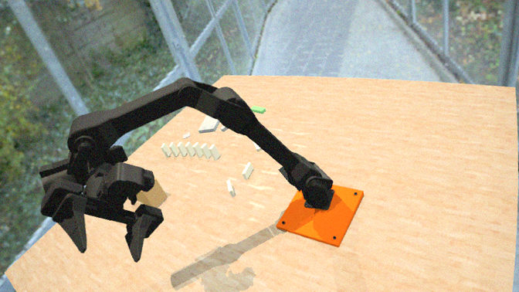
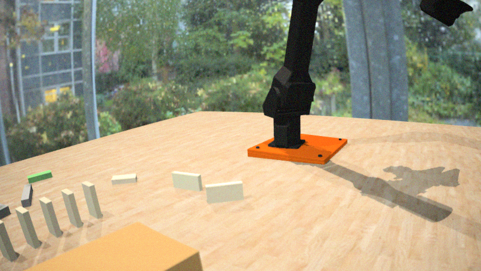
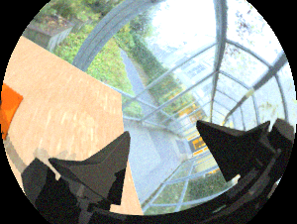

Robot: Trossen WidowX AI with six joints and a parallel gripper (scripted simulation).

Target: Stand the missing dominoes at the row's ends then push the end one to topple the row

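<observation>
Now: gripper tip 840 mm to the left of the green block, 310 mm above it and 260 mm short of it. From my gripper tip the other things lie so: grey bar: 740 mm to the right, 330 mm ahead, 310 mm below; tan box: 430 mm ahead, 330 mm to the right, 280 mm below; flat pale plate: 740 mm to the right, 430 mm ahead, 310 mm below.
</observation>
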